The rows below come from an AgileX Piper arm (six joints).
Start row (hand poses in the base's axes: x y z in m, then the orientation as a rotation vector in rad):
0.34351, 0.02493, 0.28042, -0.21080, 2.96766, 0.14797
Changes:
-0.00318, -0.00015, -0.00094, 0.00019, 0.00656, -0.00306
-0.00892, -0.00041, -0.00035, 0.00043, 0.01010, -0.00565
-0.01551, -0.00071, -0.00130, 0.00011, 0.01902, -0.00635
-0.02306, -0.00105, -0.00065, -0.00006, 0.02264, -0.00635
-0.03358, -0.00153, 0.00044, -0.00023, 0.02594, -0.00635
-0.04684, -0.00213, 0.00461, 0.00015, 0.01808, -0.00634
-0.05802, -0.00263, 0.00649, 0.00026, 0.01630, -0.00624
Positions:
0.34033, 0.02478, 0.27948, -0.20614, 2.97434, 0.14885
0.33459, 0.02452, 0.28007, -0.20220, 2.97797, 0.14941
0.32800, 0.02422, 0.27912, -0.20105, 2.98692, 0.15019
0.32045, 0.02388, 0.27977, -0.20102, 2.99054, 0.15047
0.30993, 0.02340, 0.28086, -0.20099, 2.99384, 0.15072
0.29667, 0.02280, 0.28503, -0.20108, 2.98598, 0.15011
0.28549, 0.02230, 0.28691, -0.20124, 2.98419, 0.15002

